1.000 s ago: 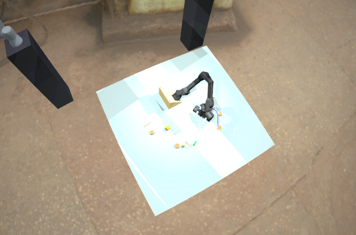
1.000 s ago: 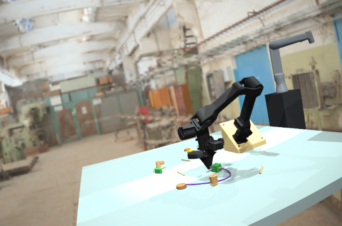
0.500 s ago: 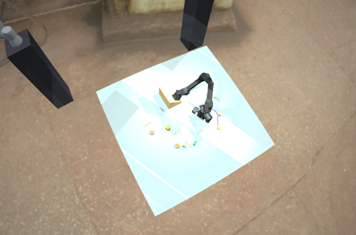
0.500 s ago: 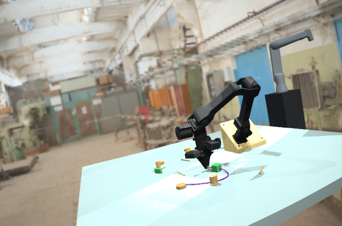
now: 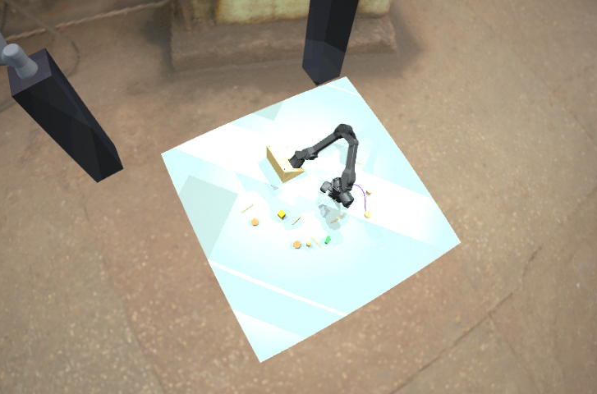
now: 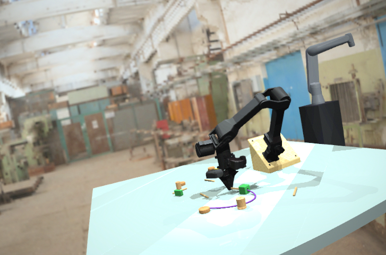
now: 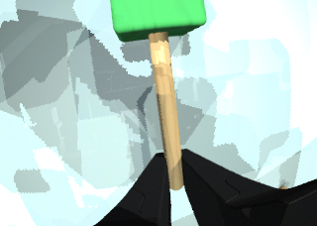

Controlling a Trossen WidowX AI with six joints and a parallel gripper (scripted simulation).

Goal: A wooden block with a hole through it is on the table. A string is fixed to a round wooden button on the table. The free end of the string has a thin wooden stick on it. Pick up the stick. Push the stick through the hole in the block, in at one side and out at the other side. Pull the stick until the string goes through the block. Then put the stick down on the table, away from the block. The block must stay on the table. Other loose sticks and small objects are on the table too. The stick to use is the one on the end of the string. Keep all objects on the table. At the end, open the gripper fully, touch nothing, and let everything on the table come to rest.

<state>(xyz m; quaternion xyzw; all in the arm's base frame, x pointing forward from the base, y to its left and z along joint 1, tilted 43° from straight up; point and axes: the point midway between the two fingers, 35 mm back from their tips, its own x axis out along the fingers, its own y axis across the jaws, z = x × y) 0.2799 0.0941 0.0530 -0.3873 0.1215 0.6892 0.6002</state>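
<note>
My gripper tip is now 7 cm to the right of the green cube, 3 cm past it and 1 cm below it. Round my gripper tip: thin wooden stick 4 cm to the left, 2 cm behind, 1 cm above; then round wooden button 16 cm ahead, 11 cm to the left; then yellow cube 30 cm to the right, 7 cm behind, 1 cm above.
</note>
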